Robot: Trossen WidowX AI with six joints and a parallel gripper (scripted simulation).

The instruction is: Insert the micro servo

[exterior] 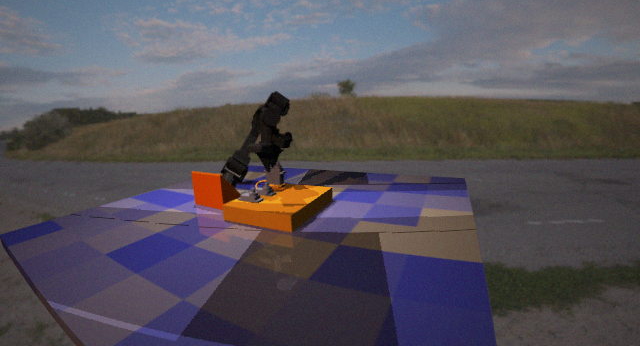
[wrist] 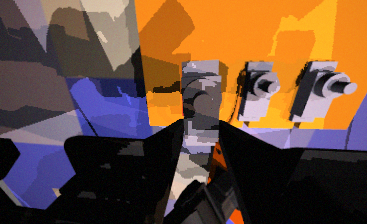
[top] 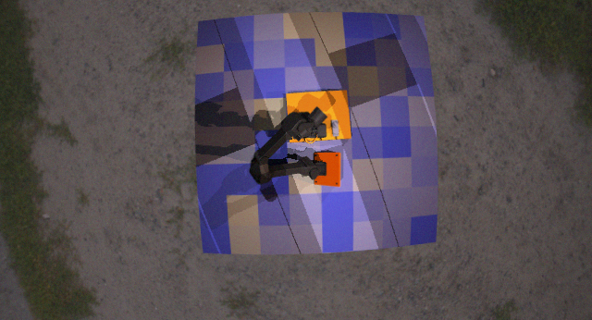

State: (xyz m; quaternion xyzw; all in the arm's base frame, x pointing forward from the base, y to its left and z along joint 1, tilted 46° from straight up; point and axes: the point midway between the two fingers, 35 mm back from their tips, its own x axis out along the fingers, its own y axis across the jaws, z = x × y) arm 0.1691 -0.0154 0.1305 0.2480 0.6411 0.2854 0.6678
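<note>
Now: gripper tip 13 cm short of the orange deck, 7 cm to the left of it and 9 cm above it.
</note>
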